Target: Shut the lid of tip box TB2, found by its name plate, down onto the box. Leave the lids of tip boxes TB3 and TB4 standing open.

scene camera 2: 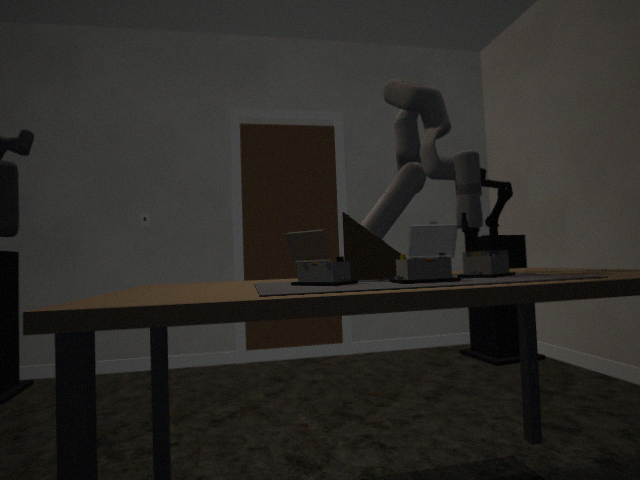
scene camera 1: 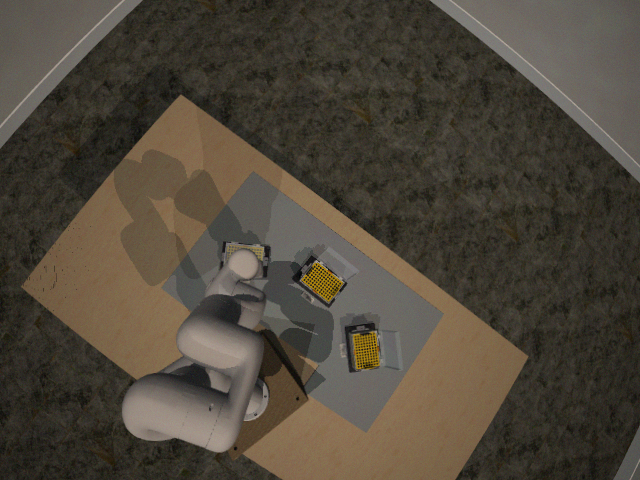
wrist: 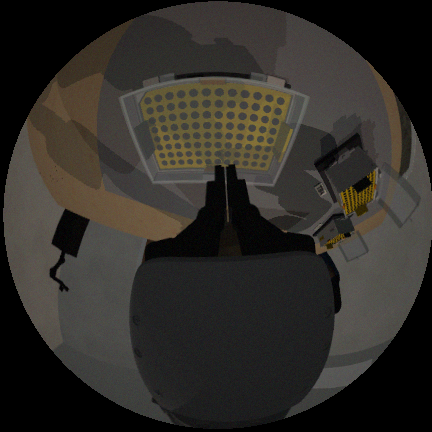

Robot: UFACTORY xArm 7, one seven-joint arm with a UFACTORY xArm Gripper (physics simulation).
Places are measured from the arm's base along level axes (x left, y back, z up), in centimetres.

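Pixels of known places: gripper, fingertip midpoint: [scene camera 2: 472,251] [wrist: 225,177]; arm's base at its link origin: [scene camera 2: 369,234].
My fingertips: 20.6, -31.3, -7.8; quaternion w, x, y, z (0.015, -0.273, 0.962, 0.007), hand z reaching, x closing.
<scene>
Ahead of a thing's pixels: the offset from my fingertips to its top centre, as dx, dy, dz. "spot": to the spot under its first point. Level surfaces: height alone.
One tip box {+2.1, -1.6, +0.1} [scene camera 1: 246,251] [scene camera 2: 485,263] [wrist: 215,125] has its clear lid lying flat over the yellow tip rack; its name plate is not visible. My gripper [scene camera 2: 471,248] [wrist: 225,177] is shut and empty, pointing down at the near edge of that lid, close above or touching it; I cannot tell which. The arm hides it in scene camera 1. The middle tip box {-22.5, -8.2, -1.0} [scene camera 1: 323,281] [scene camera 2: 426,269] has its lid {spot: -23.4, -17.1, +3.4} [scene camera 1: 339,261] [scene camera 2: 433,240] [wrist: 400,195] standing open. The third tip box {-45.8, +3.1, -1.0} [scene camera 1: 366,351] [scene camera 2: 323,272] also has its lid [scene camera 1: 392,350] [scene camera 2: 308,245] [wrist: 354,246] open. Their name plates are too small to read.
The boxes stand on a grey mat {dz -7.7} [scene camera 1: 398,315] on the wooden table {dz -7.9} [scene camera 1: 485,356] [scene camera 2: 155,304]. The arm [scene camera 1: 222,341] [scene camera 2: 395,201] rises from a brown base plate [scene camera 1: 281,395] and reaches over the lidded box. The middle box's open lid stands to one side of the gripper.
</scene>
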